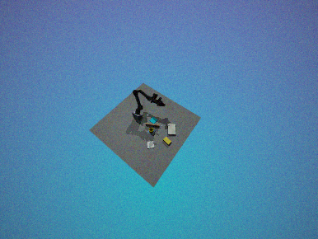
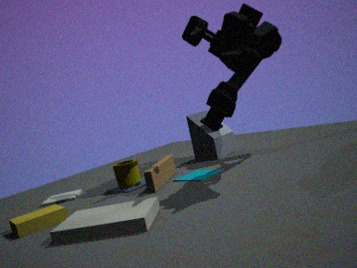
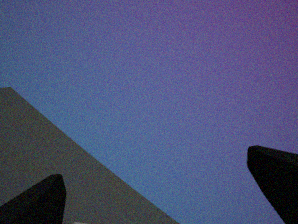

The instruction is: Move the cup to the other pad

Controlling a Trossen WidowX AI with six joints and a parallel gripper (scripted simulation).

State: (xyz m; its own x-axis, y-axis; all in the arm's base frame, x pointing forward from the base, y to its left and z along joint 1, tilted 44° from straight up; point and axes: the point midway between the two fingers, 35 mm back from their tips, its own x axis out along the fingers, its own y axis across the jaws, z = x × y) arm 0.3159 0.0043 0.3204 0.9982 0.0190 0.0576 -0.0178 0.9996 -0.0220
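The yellow cup is 34 cm to the right of my gripper tip, 27 cm below it and 5 cm behind it. From my gripper tip the other things lie so: teal pad 31 cm below, 16 cm to the right, 11 cm behind; then blue marble 34 cm to the right, 29 cm below, 3 cm behind; then wooden block 29 cm below, 25 cm to the right, 8 cm behind.
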